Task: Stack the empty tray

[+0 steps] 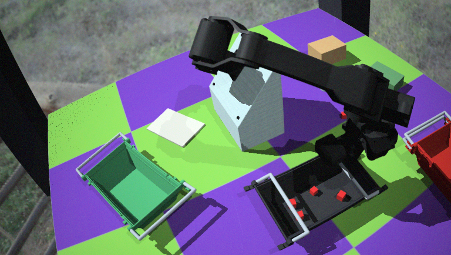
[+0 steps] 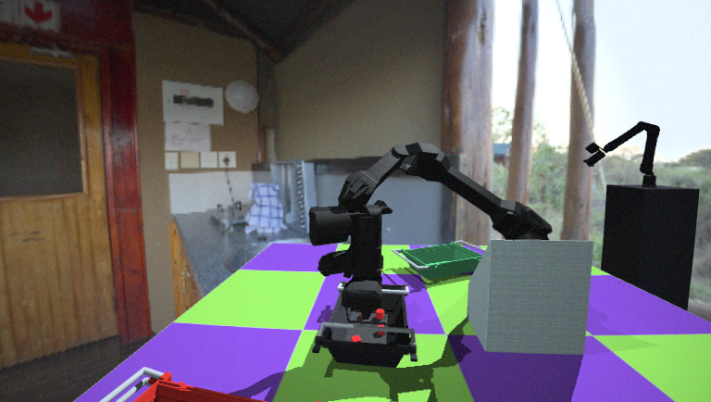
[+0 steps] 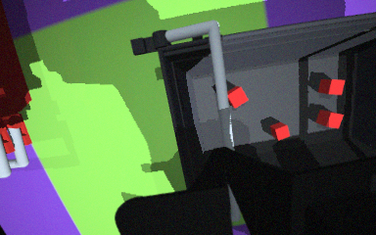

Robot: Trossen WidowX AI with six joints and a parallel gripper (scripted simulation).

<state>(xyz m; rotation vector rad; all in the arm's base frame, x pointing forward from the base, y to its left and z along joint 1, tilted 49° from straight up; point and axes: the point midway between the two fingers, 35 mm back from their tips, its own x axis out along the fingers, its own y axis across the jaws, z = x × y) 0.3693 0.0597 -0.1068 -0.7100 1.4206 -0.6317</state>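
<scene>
Right now my gripper tip is 220 mm past the green tray, 480 mm to the left of it and 40 mm above it. Round my gripper tip: dark green block (260 mm behind, 360 mm to the left, 70 mm below); then white sheet (410 mm behind, 320 mm to the right, 90 mm below); then grey cylinder (350 mm behind, 160 mm to the left, 50 mm below).
</scene>
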